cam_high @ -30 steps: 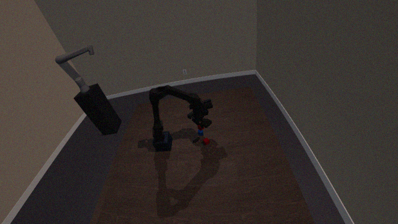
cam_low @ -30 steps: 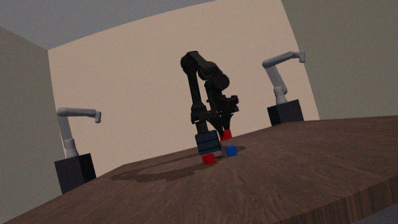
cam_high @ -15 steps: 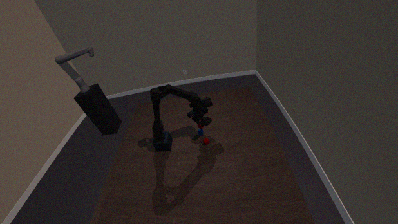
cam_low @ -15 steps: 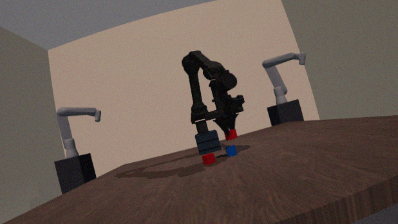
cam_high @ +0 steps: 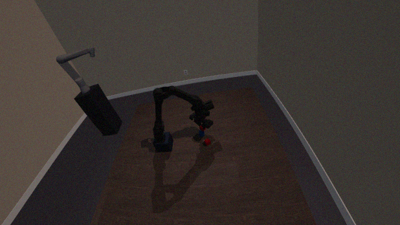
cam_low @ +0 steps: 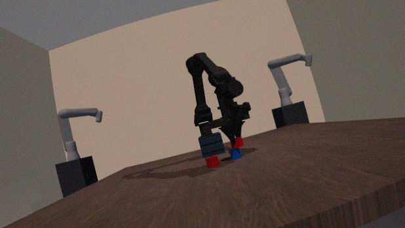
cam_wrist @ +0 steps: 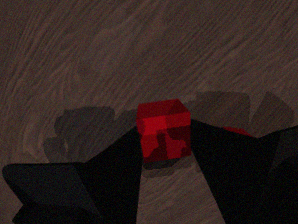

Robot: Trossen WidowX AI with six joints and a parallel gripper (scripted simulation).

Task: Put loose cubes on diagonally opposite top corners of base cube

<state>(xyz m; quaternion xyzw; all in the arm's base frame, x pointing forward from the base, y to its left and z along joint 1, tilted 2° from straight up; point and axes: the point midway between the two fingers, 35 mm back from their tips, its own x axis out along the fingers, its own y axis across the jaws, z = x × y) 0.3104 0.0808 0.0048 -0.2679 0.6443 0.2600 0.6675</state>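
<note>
My gripper tip is 40 mm above the blue cube, 20 mm past it and 10 mm to the left of it. From my gripper tip the other things lie so: red cube right at my gripper tip.
</note>
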